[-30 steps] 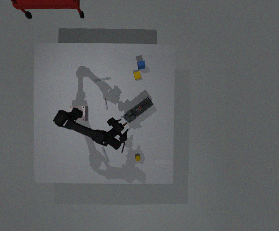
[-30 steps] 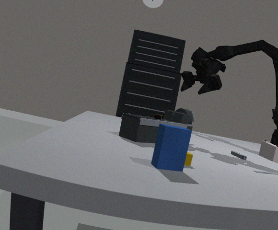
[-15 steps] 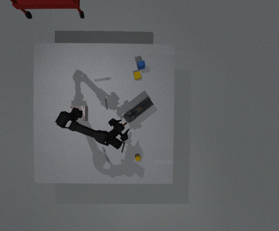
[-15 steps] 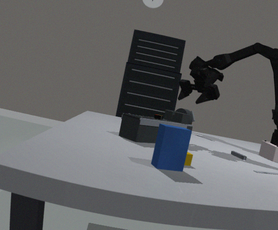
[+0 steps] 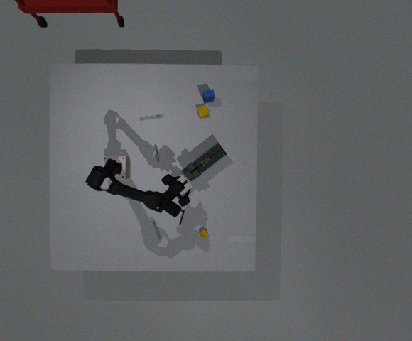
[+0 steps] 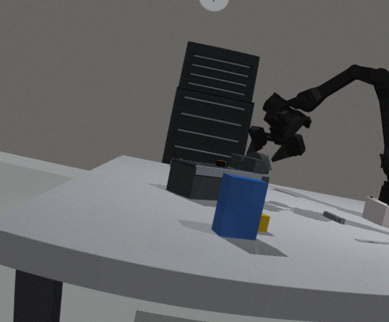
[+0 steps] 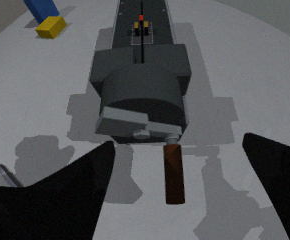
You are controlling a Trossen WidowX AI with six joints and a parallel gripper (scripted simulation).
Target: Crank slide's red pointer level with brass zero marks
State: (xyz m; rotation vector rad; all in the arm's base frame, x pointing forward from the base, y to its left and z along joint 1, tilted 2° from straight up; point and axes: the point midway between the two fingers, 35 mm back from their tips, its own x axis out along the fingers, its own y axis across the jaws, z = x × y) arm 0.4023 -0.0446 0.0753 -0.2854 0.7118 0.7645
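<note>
Right now the brown crank handle is 1 cm behind my gripper tip, 1 cm to the right of it and 4 cm below it. Also, from my gripper tip: red pointer (11 cm ahead, 15 cm to the left, 3 cm below); then black hex key (1 cm behind, 21 cm to the right, 11 cm below); then yellow block (4 cm ahead, 44 cm to the left, 10 cm below).
</note>
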